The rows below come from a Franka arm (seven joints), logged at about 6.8 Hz.
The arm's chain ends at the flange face. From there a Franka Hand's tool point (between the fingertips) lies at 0.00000 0.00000 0.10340 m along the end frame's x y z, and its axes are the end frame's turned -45 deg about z.
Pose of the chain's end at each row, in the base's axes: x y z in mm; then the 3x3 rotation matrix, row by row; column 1 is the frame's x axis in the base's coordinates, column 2 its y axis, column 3 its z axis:
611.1 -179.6 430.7; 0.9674 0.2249 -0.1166; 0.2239 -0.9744 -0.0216; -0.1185 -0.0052 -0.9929
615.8 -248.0 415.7; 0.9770 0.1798 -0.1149; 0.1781 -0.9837 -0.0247; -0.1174 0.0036 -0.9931
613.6 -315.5 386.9; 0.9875 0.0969 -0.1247; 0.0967 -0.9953 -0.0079; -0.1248 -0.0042 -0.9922
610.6 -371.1 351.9; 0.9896 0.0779 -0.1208; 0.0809 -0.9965 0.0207; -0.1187 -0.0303 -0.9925
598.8 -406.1 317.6; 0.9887 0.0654 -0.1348; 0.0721 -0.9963 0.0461; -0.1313 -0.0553 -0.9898
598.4 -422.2 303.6; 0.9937 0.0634 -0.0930; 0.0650 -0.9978 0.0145; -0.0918 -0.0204 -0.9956
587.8 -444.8 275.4; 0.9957 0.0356 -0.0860; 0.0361 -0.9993 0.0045; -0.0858 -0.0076 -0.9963
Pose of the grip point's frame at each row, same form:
599.0 -181.8 328.0; 0.5250 0.8431 -0.1166; 0.8473 -0.5307 -0.0216; -0.0801 -0.0875 -0.9929
603.9 -250.6 313.0; 0.5637 0.8180 -0.1149; 0.8215 -0.5696 -0.0247; -0.0856 -0.0805 -0.9931
600.7 -316.3 284.3; 0.6297 0.7668 -0.1247; 0.7722 -0.6354 -0.0079; -0.0853 -0.0912 -0.9922
598.1 -369.0 249.3; 0.6447 0.7548 -0.1208; 0.7618 -0.6474 0.0207; -0.0625 -0.1054 -0.9925
584.9 -401.3 215.3; 0.6529 0.7454 -0.1348; 0.7555 -0.6535 0.0461; -0.0537 -0.1319 -0.9898
588.8 -420.7 200.7; 0.6578 0.7475 -0.0930; 0.7515 -0.6596 0.0145; -0.0505 -0.0793 -0.9956
578.9 -444.3 172.4; 0.6789 0.7292 -0.0860; 0.7321 -0.6811 0.0045; -0.0553 -0.0660 -0.9963

